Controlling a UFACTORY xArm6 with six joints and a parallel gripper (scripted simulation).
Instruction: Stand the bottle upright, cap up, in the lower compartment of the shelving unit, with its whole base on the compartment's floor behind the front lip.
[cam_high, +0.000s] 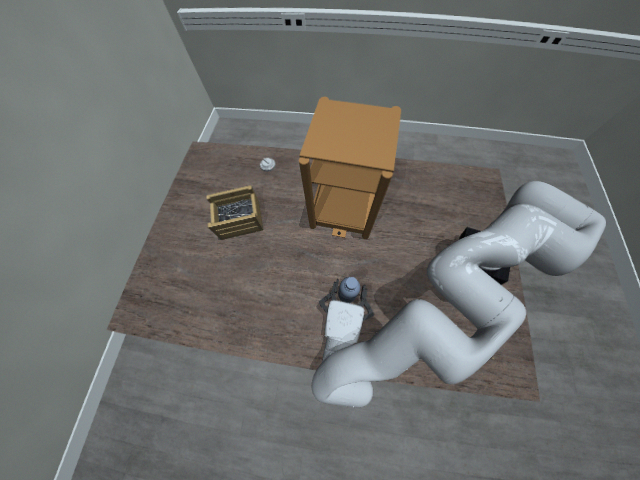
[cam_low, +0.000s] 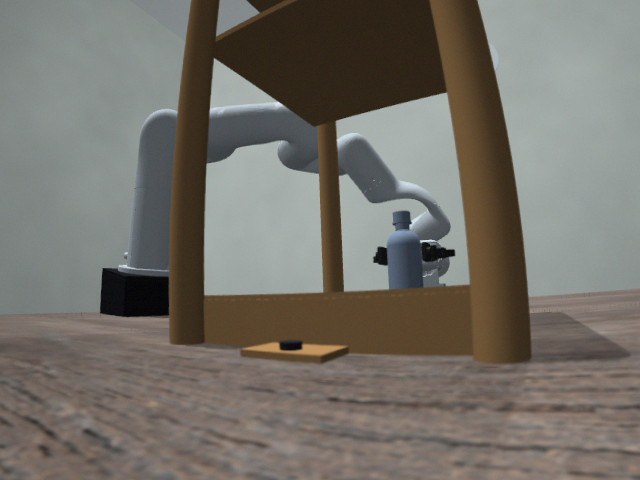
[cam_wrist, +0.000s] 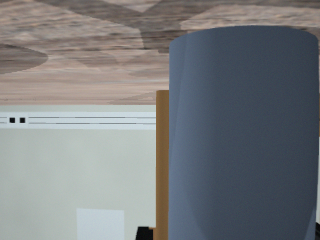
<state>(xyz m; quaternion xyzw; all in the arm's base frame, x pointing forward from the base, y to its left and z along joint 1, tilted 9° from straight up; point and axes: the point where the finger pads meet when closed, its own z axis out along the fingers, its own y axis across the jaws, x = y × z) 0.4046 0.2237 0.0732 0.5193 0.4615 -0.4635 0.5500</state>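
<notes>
Right now the bottle is 1 cm above my hand. Also, from my hand: shelving unit 33 cm to the right, 8 cm ahead, 8 cm above; then white ball 45 cm to the right, 45 cm ahead, 8 cm below.
</notes>
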